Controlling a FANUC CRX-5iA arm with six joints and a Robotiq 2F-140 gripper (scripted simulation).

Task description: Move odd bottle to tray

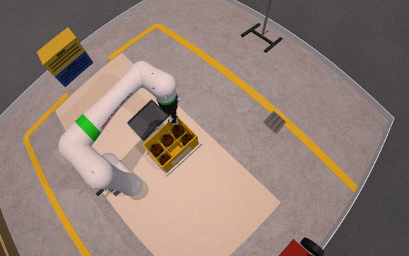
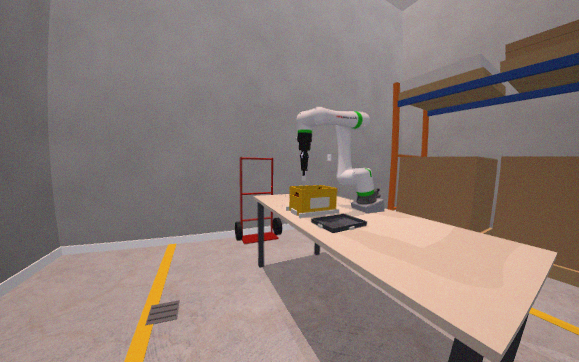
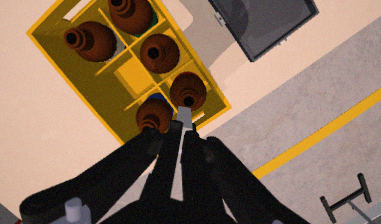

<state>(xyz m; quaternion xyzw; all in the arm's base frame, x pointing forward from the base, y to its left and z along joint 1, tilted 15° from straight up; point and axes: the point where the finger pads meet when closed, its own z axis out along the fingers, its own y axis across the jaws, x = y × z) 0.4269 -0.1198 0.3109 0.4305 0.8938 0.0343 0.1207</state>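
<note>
The brown bottle lies 90 mm behind my hand, 20 mm to the left of it and 170 mm below it. From my hand the other things lie so: yellow crate (90 mm behind, 20 mm to the right, 170 mm below); then dark tray (60 mm behind, 270 mm to the left, 240 mm below).
</note>
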